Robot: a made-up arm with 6 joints.
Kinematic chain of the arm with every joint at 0, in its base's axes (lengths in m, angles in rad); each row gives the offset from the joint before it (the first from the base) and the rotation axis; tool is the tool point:
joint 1: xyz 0 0 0.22 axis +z
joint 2: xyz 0 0.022 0 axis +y
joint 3: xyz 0 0 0.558 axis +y
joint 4: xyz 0 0 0.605 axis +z
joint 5: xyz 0 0 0 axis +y
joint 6: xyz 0 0 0.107 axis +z
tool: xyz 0 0 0
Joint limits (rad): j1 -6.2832..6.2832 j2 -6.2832..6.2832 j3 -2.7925..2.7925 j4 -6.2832..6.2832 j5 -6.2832..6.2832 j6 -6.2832..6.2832
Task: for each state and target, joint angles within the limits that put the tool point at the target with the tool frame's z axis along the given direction. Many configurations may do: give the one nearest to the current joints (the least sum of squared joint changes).
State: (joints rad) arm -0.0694 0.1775 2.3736 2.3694 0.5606 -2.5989
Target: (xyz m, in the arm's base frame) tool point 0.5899 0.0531 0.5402 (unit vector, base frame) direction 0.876 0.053 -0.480
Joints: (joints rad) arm 0.0511 -0.1428 2.0170 3.1832 -0.1972 -2.5989
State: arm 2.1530 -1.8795 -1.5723 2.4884 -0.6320 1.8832
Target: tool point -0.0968 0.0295 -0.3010 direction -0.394 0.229 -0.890
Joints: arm 2.6378 -1.9616 -2.3907 3.1262 -0.7376 1.8832
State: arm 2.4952 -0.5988 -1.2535 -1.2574 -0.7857 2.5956
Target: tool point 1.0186 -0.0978 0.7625 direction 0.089 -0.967 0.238
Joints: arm 3.1690 -0.8625 -0.4509 -1.7884 -1.4495 2.5956
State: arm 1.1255 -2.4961 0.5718 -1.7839 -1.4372 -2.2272
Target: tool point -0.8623 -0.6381 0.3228 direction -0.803 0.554 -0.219
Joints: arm 0.7529 -1.9125 0.8858 -1.2711 -1.5069 -2.2272
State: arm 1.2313 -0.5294 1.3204 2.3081 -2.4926 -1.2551
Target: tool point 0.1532 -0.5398 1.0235 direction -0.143 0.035 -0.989
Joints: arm 1.9101 -0.9733 0.7949 2.2334 -3.2985 -1.2551
